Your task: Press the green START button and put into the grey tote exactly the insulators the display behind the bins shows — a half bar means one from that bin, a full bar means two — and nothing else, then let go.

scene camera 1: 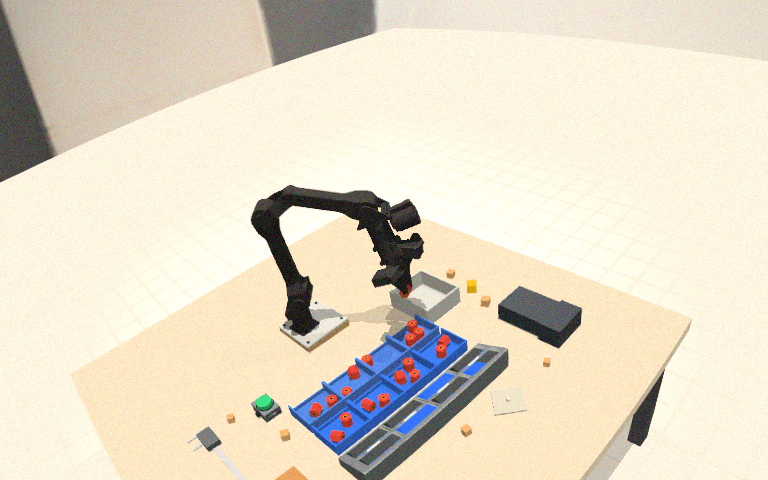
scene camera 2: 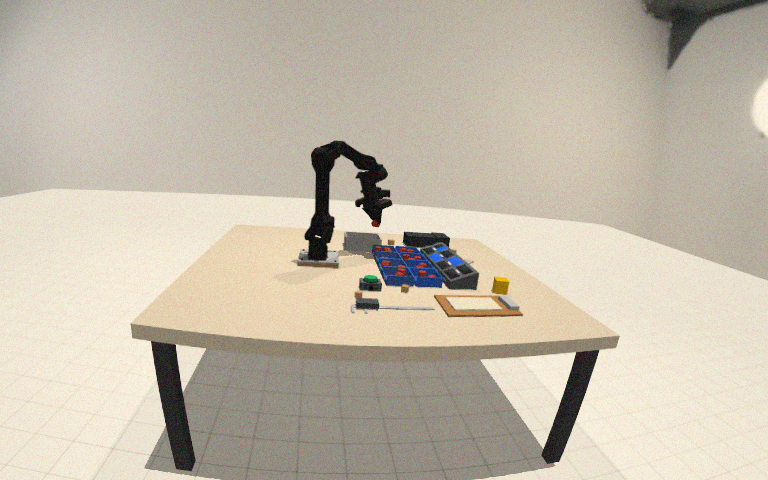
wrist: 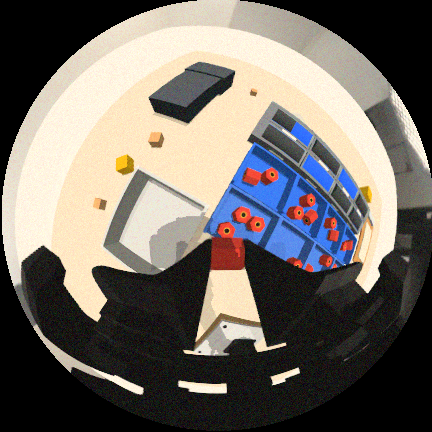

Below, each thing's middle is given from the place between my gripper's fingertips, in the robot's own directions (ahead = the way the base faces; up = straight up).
Labels:
My gripper is now 10 cm to the right of the grey tote [scene camera 1: 431, 297], 10 cm above it and 4 cm past it. The rest, counted from my hand: display [scene camera 1: 396, 455] (23 cm ahead, 22 cm to the right, 10 cm below); grey plate [scene camera 1: 501, 406] (36 cm ahead, 12 cm below, 9 cm to the right); dark box [scene camera 1: 553, 322] (28 cm ahead, 18 cm to the left, 10 cm below).

